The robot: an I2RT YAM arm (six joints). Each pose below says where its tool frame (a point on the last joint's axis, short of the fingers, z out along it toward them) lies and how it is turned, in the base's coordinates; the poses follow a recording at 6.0 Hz.
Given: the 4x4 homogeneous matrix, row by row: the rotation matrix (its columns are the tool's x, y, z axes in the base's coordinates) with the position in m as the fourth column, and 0 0 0 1 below. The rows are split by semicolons.
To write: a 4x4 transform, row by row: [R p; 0 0 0 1], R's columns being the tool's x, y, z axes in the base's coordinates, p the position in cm. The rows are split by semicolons. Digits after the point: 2 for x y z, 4 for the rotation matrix.
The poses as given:
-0.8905 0.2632 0.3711 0.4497; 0.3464 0.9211 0.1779 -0.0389; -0.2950 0.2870 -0.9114 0.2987; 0 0 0 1
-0.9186 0.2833 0.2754 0.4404; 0.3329 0.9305 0.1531 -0.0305; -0.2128 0.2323 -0.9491 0.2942; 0 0 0 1
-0.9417 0.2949 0.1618 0.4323; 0.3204 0.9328 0.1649 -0.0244; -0.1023 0.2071 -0.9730 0.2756; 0 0 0 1
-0.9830 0.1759 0.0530 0.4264; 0.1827 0.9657 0.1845 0.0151; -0.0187 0.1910 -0.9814 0.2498; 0 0 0 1
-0.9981 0.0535 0.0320 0.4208; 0.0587 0.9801 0.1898 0.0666; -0.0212 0.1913 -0.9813 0.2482; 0 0 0 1
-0.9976 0.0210 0.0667 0.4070; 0.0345 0.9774 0.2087 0.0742; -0.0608 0.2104 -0.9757 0.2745; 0 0 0 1
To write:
-0.8905 0.2632 0.3711 44.97; 0.3464 0.9211 0.1779 -3.89; -0.2950 0.2870 -0.9114 29.87; 0 0 0 1
-0.9186 0.2833 0.2754 44.04; 0.3329 0.9305 0.1531 -3.05; -0.2128 0.2323 -0.9491 29.42; 0 0 0 1
-0.9417 0.2949 0.1618 43.23; 0.3204 0.9328 0.1649 -2.44; -0.1023 0.2071 -0.9730 27.56; 0 0 0 1
-0.9830 0.1759 0.0530 42.64; 0.1827 0.9657 0.1845 1.51; -0.0187 0.1910 -0.9814 24.98; 0 0 0 1
-0.9981 0.0535 0.0320 42.08; 0.0587 0.9801 0.1898 6.66; -0.0212 0.1913 -0.9813 24.82; 0 0 0 1
-0.9976 0.0210 0.0667 40.70; 0.0345 0.9774 0.2087 7.42; -0.0608 0.2104 -0.9757 27.45; 0 0 0 1

